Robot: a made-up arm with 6 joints.
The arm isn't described. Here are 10 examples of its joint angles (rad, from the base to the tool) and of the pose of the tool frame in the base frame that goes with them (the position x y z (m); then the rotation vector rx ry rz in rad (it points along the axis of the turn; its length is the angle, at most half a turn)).
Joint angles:
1: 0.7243 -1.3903 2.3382 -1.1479 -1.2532 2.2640
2: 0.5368 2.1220 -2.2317 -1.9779 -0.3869 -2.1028
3: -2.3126 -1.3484 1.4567 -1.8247 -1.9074 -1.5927
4: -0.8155 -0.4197 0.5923 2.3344 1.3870 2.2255
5: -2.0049 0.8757 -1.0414 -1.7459 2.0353 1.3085
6: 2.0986 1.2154 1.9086 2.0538 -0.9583 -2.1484
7: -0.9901 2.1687 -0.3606 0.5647 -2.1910 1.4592
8: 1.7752 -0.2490 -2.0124 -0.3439 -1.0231 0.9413
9: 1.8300 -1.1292 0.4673 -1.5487 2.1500 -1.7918
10: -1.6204 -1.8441 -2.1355 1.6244 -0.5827 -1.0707
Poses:
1: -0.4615 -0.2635 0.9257 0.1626 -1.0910 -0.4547
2: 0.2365 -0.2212 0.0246 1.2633 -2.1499 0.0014
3: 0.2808 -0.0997 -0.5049 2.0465 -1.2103 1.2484
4: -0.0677 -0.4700 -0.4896 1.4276 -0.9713 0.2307
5: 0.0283 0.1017 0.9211 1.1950 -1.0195 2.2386
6: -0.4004 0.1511 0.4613 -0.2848 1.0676 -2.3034
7: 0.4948 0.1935 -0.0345 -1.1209 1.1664 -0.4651
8: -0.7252 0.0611 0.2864 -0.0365 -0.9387 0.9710
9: -0.2032 -0.4103 0.7342 1.6017 0.6882 -1.3271
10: -0.2675 -0.1750 -0.1044 0.3450 1.2328 0.4121
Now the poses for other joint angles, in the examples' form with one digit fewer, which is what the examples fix.
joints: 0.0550 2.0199 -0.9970 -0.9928 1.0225 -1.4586
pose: 0.132 -0.128 0.121 0.481 0.257 -2.171
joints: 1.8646 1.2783 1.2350 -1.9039 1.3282 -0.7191
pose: -0.645 -0.234 0.132 1.479 -1.611 1.688
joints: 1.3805 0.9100 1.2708 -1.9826 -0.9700 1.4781
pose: -0.536 0.448 0.192 -0.177 1.525 1.608
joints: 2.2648 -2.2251 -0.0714 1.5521 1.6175 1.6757
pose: -0.086 -0.566 0.464 -0.197 2.074 -0.830
